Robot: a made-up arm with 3 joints. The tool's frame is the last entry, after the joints. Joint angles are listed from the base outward.
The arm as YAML. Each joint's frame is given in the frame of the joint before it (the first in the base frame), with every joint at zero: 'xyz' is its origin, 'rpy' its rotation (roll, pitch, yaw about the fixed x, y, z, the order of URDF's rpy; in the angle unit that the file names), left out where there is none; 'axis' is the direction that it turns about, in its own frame. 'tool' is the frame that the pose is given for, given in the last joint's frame.
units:
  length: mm
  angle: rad
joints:
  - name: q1
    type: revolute
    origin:
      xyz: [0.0, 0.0, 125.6]
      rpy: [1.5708, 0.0, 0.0]
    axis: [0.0, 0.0, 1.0]
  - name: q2
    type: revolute
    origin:
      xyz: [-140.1, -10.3, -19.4]
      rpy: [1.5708, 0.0, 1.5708]
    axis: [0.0, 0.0, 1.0]
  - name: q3
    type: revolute
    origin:
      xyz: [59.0, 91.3, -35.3]
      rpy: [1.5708, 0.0, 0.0]
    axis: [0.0, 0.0, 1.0]
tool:
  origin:
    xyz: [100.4, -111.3, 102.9]
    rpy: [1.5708, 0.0, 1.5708]
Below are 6 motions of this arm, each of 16 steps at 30 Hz.
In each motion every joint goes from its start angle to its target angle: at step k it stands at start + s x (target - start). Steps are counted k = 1, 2, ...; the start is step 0. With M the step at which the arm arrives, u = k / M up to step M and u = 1 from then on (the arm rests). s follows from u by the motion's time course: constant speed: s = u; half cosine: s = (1 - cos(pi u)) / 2; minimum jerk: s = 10 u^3 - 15 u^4 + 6 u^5.
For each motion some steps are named. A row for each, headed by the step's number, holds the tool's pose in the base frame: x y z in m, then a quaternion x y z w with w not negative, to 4 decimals.
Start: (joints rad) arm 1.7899 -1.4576 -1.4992
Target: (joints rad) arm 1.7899 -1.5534 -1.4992
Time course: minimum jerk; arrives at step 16
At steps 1, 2, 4, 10, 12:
1: 0.0879 -0.0238 -0.1453 0.6590 0.7439 0.0965 0.0550
2: 0.0878 -0.0239 -0.1453 0.6595 0.7434 0.0965 0.0549
4: 0.0874 -0.0240 -0.1454 0.6626 0.7406 0.0970 0.0547
10: 0.0849 -0.0249 -0.1459 0.6842 0.7204 0.1002 0.0532
12: 0.0842 -0.0251 -0.1461 0.6900 0.7147 0.1010 0.0528

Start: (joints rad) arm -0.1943 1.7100 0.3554
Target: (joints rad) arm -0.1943 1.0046 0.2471
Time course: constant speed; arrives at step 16
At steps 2, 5, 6, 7, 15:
2: -0.2436 -0.1718 0.1649 0.7229 0.1825 0.0534 0.6642
5: -0.2414 -0.1685 0.1900 0.6764 0.1875 0.0431 0.7109
6: -0.2406 -0.1666 0.1983 0.6602 0.1889 0.0398 0.7258
7: -0.2399 -0.1644 0.2063 0.6437 0.1900 0.0366 0.7404
15: -0.2354 -0.1344 0.2653 0.5004 0.1924 0.0149 0.8440

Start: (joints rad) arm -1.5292 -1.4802 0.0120
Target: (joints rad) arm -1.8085 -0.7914 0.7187
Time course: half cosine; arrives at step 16
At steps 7, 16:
7: 0.0641 0.1986 0.3742 -0.4426 0.6796 0.3526 0.4668
16: 0.1694 0.1754 0.2832 -0.3296 0.8795 0.1998 0.2790

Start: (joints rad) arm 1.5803 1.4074 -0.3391
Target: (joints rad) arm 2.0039 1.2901 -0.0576
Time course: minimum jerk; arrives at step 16
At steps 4, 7, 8, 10, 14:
4: -0.0055 -0.0974 -0.1872 0.5086 -0.6309 0.3924 0.4351
7: 0.0248 -0.1066 -0.1814 0.4582 -0.6482 0.4320 0.4282
8: 0.0367 -0.1102 -0.1781 0.4364 -0.6552 0.4466 0.4252
10: 0.0587 -0.1168 -0.1700 0.3931 -0.6689 0.4718 0.4190
14: 0.0821 -0.1238 -0.1586 0.3415 -0.6844 0.4957 0.4114

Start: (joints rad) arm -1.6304 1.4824 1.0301
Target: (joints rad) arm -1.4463 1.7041 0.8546
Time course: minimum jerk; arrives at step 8
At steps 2, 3, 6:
2: 0.0208 -0.1860 0.2742 0.6531 0.7055 -0.2018 0.1870
3: 0.0083 -0.1875 0.2793 0.6664 0.6868 -0.2054 0.2050
6: -0.0395 -0.1894 0.2924 0.7126 0.6139 -0.2175 0.2608

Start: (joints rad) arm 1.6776 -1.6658 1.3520
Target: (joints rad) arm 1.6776 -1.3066 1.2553
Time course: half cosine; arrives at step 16
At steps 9, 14, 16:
9: 0.0104 0.2129 0.0169 -0.0563 -0.1425 -0.6612 0.7344
14: -0.0147 0.2119 0.0094 -0.0627 -0.1641 -0.6100 0.7727
16: -0.0173 0.2116 0.0086 -0.0633 -0.1664 -0.6045 0.7764

